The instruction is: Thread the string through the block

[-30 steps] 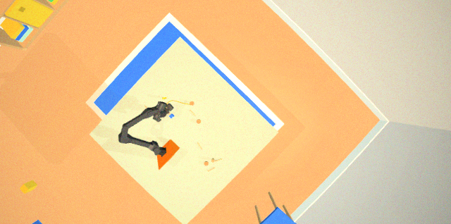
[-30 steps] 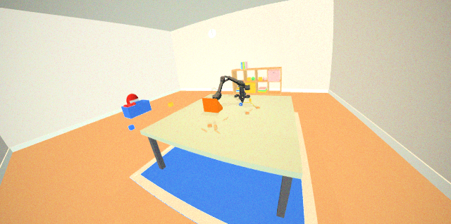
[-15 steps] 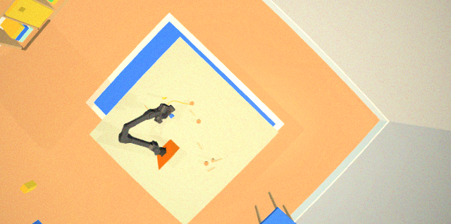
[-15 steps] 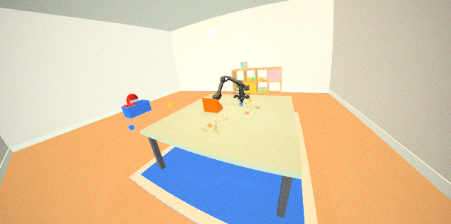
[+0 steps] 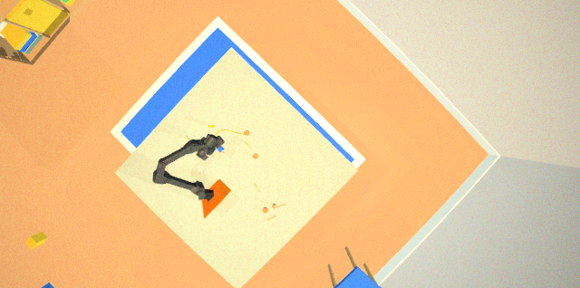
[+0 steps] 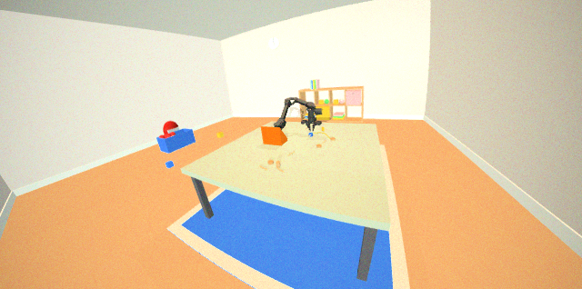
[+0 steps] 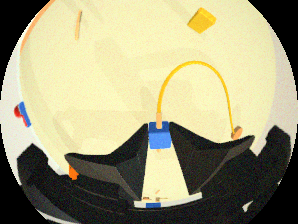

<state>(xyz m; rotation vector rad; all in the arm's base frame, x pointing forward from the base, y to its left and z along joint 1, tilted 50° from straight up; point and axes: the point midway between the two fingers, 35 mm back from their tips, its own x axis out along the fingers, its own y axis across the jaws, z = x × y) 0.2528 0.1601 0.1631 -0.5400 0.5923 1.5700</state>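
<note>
The blue block lies 3 cm to the right of my gripper tip and 2 cm below it. Also, from my gripper tip: yellow cube: 7 cm ahead, 14 cm to the left, 2 cm below.
</note>
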